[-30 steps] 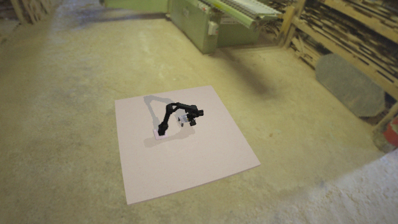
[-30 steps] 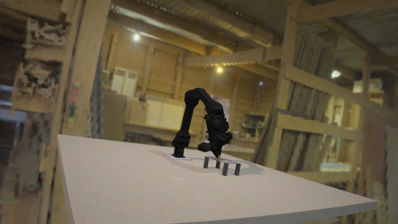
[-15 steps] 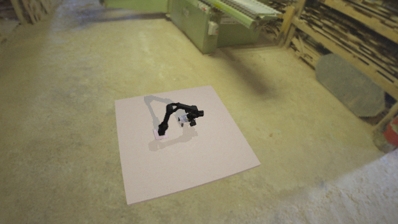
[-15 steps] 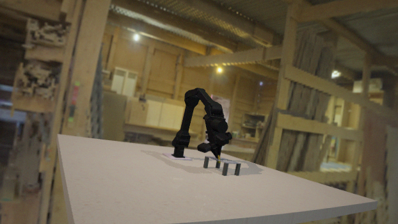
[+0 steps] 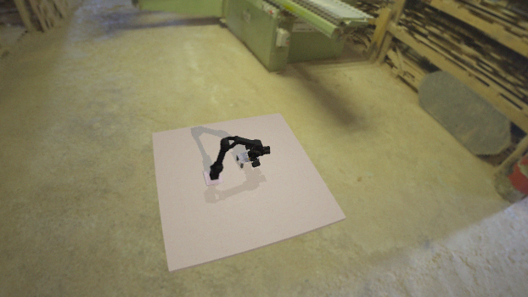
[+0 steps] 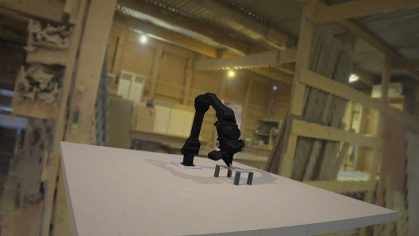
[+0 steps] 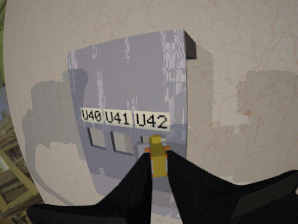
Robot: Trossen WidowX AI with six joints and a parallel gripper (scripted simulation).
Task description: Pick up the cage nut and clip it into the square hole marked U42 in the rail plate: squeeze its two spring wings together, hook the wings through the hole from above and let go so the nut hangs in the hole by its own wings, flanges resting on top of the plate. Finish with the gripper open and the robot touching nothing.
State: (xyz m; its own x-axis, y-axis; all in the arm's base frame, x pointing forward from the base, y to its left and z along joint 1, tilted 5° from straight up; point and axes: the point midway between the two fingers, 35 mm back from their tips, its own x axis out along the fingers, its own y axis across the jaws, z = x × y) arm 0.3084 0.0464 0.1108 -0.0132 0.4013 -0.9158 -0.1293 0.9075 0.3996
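Now: gripper tip 10 mm above the yellow cage nut.
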